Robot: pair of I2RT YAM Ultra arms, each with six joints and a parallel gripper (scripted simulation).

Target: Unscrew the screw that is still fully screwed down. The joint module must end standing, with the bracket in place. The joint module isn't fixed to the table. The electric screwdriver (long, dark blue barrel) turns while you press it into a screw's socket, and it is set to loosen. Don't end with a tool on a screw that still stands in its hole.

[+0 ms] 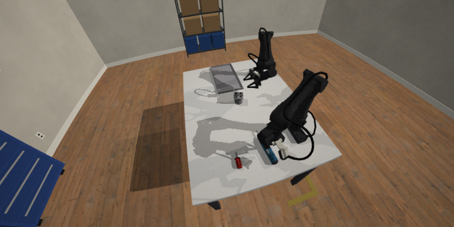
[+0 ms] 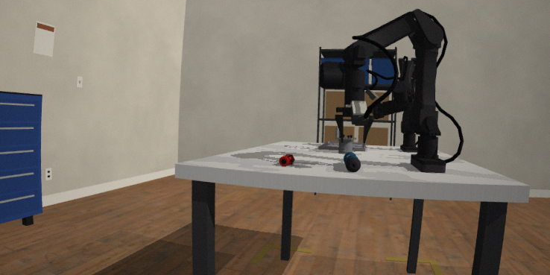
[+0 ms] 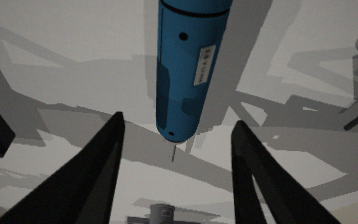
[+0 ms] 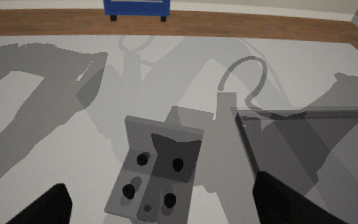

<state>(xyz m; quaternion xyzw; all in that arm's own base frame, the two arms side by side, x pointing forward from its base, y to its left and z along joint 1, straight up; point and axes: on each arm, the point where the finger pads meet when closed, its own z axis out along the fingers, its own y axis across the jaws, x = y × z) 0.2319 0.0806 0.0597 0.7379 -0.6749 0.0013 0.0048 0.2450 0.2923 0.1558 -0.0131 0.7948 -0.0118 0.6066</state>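
Right now my right hand is 90 mm above the grey bracket, 60 mm short of it and 10 mm to the right of it. Round my right hand: bit (320 mm to the left, 150 mm below, 10 mm ahead); then flat grey tray (330 mm to the right, 160 mm below, 100 mm ahead); then joint module (140 mm below, 60 mm ahead, 10 mm to the left).
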